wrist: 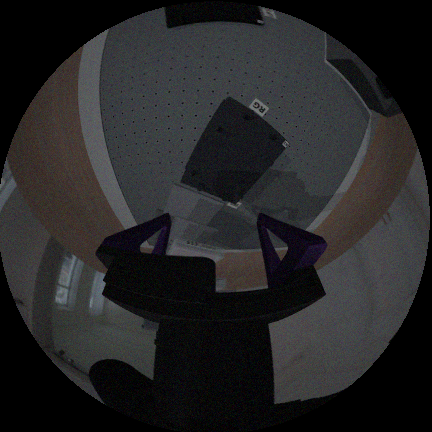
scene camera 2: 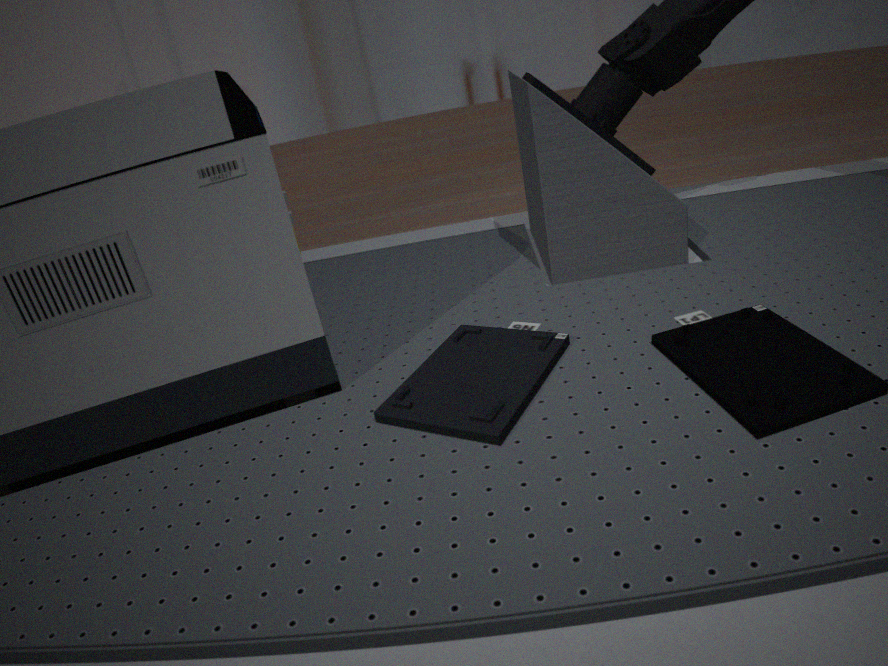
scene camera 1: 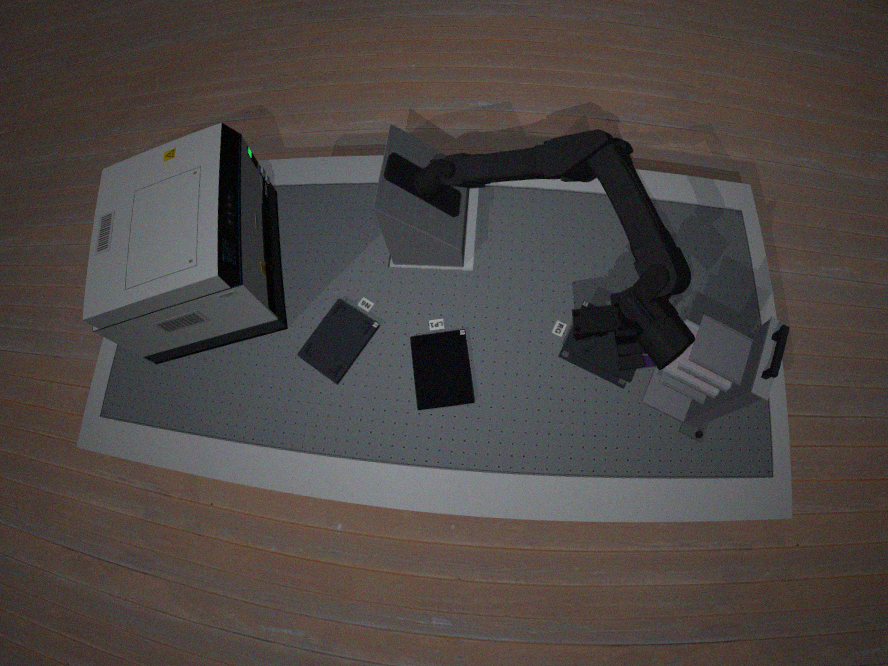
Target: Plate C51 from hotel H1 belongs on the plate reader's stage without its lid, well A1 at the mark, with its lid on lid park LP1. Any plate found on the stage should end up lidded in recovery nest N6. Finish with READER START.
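Seen in the pictures: gripper, fingertip midpoint: (wrist: 213,217); arm's base, origin of the base link: (scene camera 2: 586,126) (scene camera 1: 423,186).
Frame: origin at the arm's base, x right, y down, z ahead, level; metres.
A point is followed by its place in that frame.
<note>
My gripper (scene camera 1: 631,328) {x -0.443, y -0.008, z 0.318 m} (wrist: 213,217) {x -0.443, y -0.008, z 0.318 m} is open and empty, its purple fingers wide apart. It hangs between the regrip nest RG (scene camera 1: 589,354) {x -0.380, y 0.095, z 0.320 m} (wrist: 232,150) {x -0.404, y 0.095, z 0.290 m} and the pale hotel (scene camera 1: 725,349) {x -0.598, y -0.102, z 0.354 m} at the right. Pale plates (scene camera 1: 699,378) {x -0.567, y -0.053, z 0.392 m} sit in the hotel's slots; which one is C51 cannot be told. In the wrist view the hotel shows partly between and beyond the fingers. Nest N6 (scene camera 1: 339,340) {x 0.163, y 0.143, z 0.323 m} (scene camera 2: 476,379) {x 0.169, y 0.142, z 0.337 m} and the black lid park LP1 (scene camera 1: 442,369) {x -0.075, y 0.145, z 0.365 m} (scene camera 2: 767,372) {x -0.070, y 0.145, z 0.388 m} (wrist: 215,16) hold no plate or lid. The plate reader (scene camera 1: 157,236) {x 0.513, y -0.152, z 0.230 m} (scene camera 2: 164,243) {x 0.404, y -0.030, z 0.339 m} stands at the left with a green light; its stage is hidden.
The arm's wedge-shaped grey base (scene camera 1: 423,229) {x -0.014, y 0.011, z 0.105 m} (scene camera 2: 602,207) {x 0.008, y 0.074, z 0.112 m} stands at the back middle of the perforated deck (scene camera 1: 516,422) {x -0.242, y 0.155, z 0.463 m} (scene camera 2: 322,544) {x 0.279, y 0.154, z 0.507 m}. The arm reaches from it over the right side. A black handle (scene camera 1: 776,351) {x -0.647, y -0.193, z 0.382 m} is on the hotel's outer side.
</note>
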